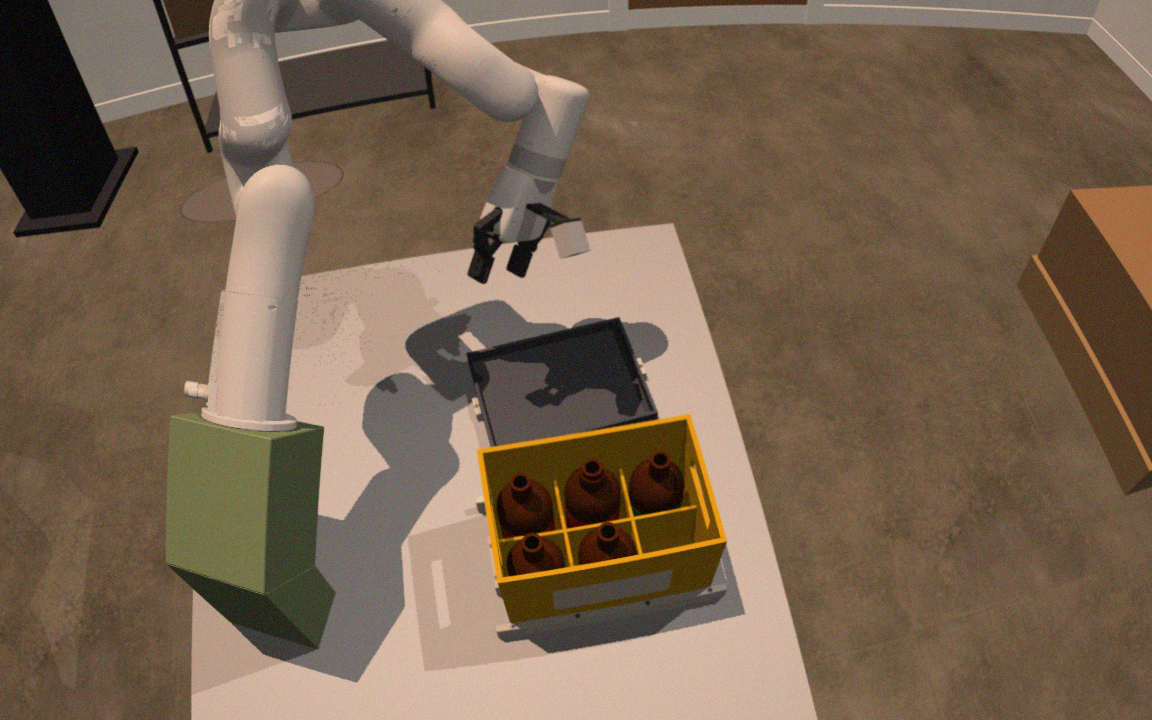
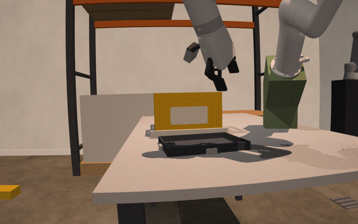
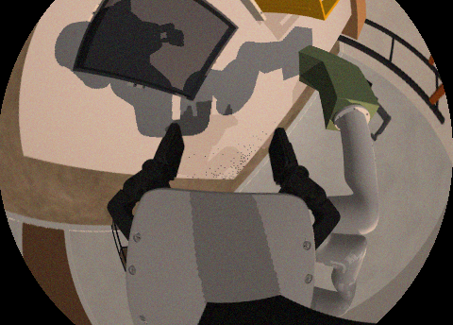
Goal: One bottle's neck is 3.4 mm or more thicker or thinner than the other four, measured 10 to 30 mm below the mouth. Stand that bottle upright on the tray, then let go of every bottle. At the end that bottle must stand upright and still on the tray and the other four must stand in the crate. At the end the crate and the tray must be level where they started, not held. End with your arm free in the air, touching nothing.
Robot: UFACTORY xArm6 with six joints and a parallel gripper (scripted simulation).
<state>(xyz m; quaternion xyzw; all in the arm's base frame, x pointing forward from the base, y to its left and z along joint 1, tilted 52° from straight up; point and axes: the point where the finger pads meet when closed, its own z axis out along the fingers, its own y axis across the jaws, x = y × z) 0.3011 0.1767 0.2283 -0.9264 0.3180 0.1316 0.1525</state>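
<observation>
My hand is 130 mm short of the yellow crate, 330 mm to the left of it and 130 mm above it. The rest, counted from my hand: glass bottle: 120 mm ahead, 290 mm to the right, 120 mm below; dark tray: 80 mm ahead, 60 mm to the right, 200 mm below.
</observation>
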